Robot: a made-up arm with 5 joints. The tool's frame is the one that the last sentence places.
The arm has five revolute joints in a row. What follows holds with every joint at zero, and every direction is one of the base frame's. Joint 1 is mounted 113 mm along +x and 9 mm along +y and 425 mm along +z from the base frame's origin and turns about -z. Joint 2 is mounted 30 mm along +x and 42 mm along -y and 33 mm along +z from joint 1 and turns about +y. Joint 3 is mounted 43 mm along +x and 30 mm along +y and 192 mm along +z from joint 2 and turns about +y. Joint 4 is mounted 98 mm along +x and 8 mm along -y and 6 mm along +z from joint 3 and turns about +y. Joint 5 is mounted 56 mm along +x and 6 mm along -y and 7 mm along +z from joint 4 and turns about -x. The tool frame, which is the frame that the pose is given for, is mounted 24 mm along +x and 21 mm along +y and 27 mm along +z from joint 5; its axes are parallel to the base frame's.
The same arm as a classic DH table. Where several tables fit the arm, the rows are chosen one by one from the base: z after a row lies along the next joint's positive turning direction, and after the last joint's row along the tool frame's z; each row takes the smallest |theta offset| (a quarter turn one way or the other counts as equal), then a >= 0, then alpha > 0; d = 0 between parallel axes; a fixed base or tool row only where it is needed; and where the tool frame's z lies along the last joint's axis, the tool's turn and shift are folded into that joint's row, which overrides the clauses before.
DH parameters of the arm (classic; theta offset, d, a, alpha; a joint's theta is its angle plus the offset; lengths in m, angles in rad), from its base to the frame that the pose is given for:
base (fixed): 0.0795 0.0000 0.1134 3.1416
joint 1: 0.0795 -0.4580 0.0300 1.5708
joint 2: -1.3505 0.0000 0.1968 0.0000
joint 3: 1.2893 0.0000 0.0982 0.0000
joint 4: -1.5096 -0.0260 0.0070 1.5708
joint 5: 1.5708 -0.0800 0.0210 1.5708
tool (fixed): -1.5708 0.0270 0.0000 0.0000

